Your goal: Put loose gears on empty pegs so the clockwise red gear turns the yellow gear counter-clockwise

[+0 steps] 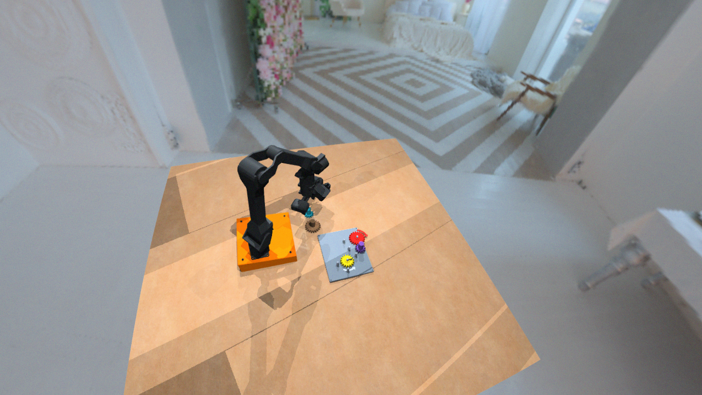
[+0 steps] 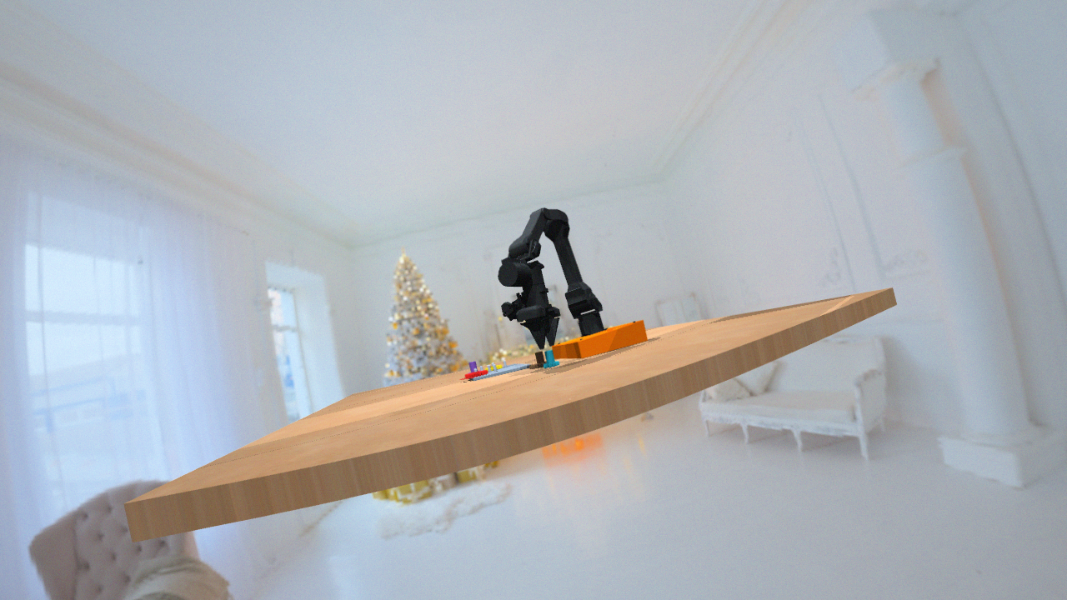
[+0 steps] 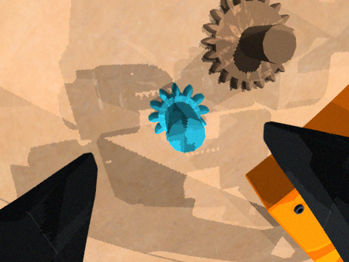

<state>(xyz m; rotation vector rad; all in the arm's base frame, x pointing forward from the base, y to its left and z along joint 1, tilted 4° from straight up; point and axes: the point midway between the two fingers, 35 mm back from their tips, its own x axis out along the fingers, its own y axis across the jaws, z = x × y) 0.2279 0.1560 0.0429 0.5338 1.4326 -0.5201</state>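
The teal gear lies 30 mm below my gripper tip. Round my gripper tip: red gear: 190 mm to the right, 150 mm ahead, 30 mm below; red arrow: 180 mm ahead, 170 mm to the right, 40 mm below; brown gear: 70 mm to the right, 30 mm below.
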